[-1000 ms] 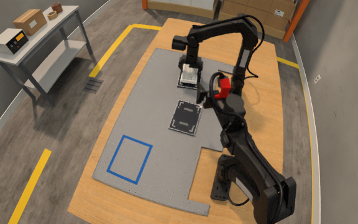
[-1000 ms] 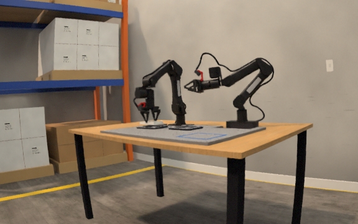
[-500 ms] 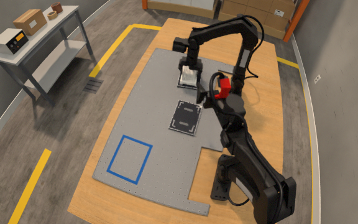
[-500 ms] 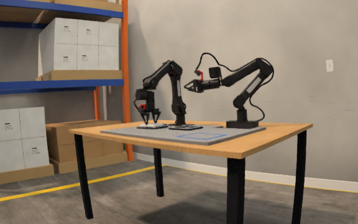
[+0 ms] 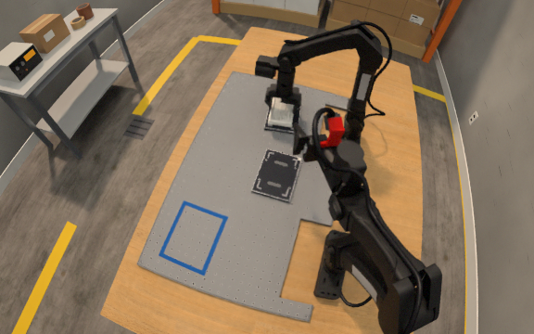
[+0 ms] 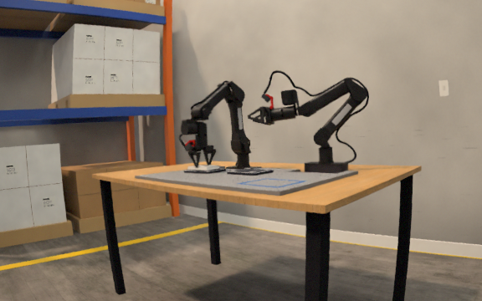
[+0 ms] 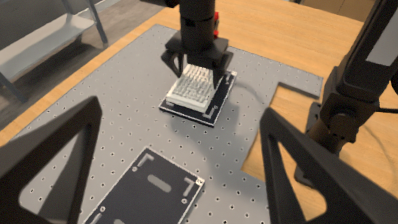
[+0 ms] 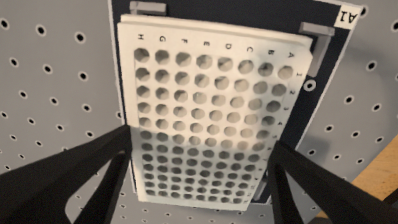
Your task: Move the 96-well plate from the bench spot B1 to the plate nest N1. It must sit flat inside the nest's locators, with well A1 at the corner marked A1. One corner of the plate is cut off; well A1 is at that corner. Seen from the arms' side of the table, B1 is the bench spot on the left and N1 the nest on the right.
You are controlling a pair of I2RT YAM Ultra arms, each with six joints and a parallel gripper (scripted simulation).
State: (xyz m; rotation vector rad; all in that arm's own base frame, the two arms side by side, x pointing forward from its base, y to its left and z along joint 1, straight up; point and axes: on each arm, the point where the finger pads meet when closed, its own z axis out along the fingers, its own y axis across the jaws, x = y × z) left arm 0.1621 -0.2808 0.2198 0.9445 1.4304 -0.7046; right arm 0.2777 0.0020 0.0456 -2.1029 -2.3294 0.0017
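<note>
Now: right hand 1 cm past the black plate nest and 3 cm above it. Also, from my right hand: white 96-well plate 1 cm below.
</note>
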